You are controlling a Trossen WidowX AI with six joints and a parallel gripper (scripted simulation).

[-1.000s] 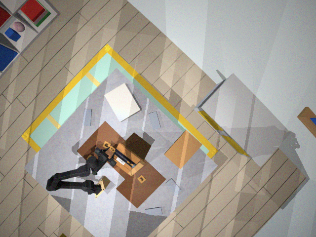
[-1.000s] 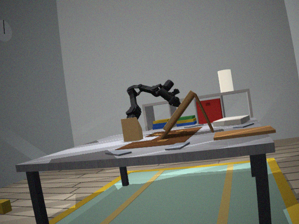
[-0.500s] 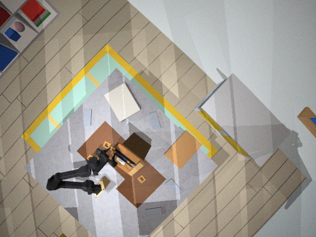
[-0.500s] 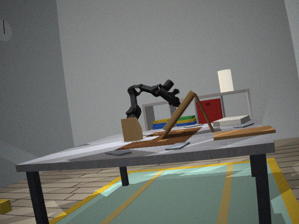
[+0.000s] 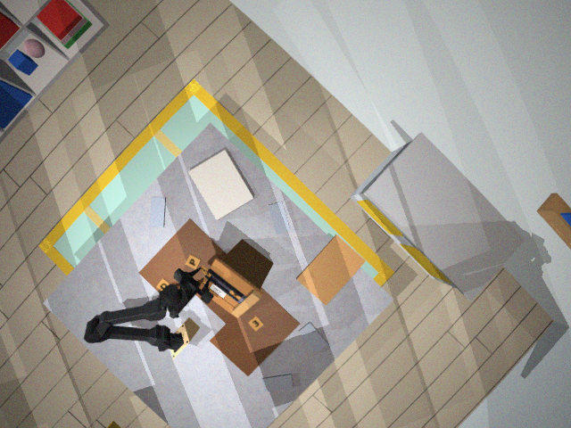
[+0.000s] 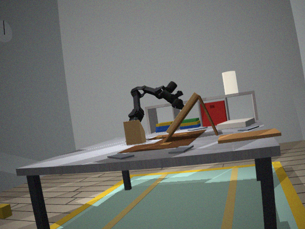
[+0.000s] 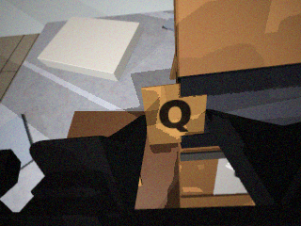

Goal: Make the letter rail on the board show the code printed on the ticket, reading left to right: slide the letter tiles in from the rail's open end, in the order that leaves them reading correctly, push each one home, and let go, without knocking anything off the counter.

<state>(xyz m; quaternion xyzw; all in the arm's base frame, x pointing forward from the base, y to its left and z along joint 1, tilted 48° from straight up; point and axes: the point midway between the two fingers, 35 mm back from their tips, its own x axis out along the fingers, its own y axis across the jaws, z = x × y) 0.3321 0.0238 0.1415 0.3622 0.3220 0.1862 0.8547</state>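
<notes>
Now: the white ticket 100 mm to the right of my gripper tip, 70 mm below it and 50 mm behind it. Also, from my gripper tip: white block: 310 mm ahead, 250 mm to the left, 150 mm below; letter tile: right at my gripper tip; brown mat: 170 mm below, 150 mm behind, 130 mm to the right.
</notes>
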